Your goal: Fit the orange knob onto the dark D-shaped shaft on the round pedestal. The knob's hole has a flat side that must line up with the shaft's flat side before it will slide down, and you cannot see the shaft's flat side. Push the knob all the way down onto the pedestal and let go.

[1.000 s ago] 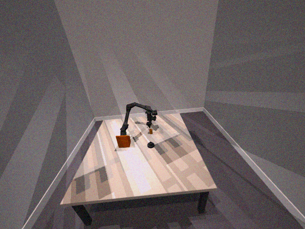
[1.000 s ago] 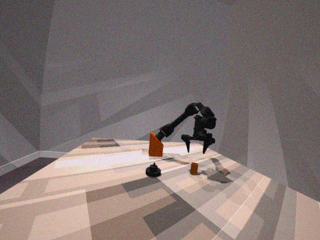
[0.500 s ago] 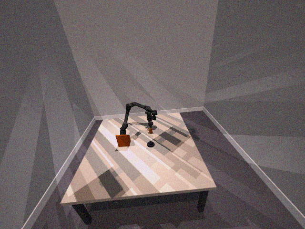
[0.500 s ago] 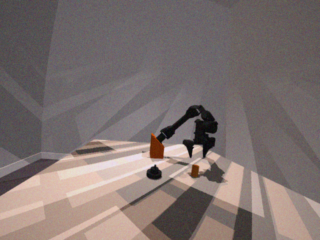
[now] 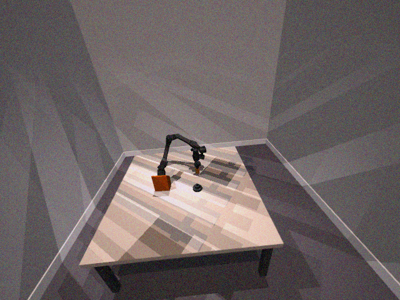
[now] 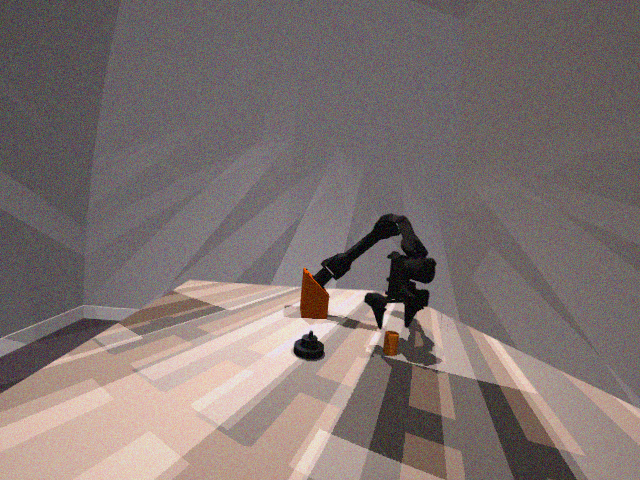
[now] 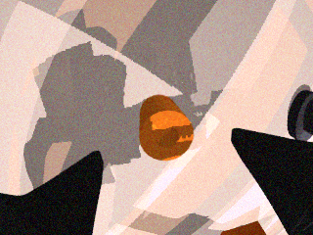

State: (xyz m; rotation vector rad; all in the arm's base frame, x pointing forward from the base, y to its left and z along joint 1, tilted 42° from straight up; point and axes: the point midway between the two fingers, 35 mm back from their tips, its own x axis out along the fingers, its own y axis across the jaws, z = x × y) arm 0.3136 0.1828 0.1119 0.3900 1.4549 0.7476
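The orange knob is 5 cm below my gripper tip. Round my gripper tip: pedestal 24 cm to the right, 5 cm below, 2 cm ahead.
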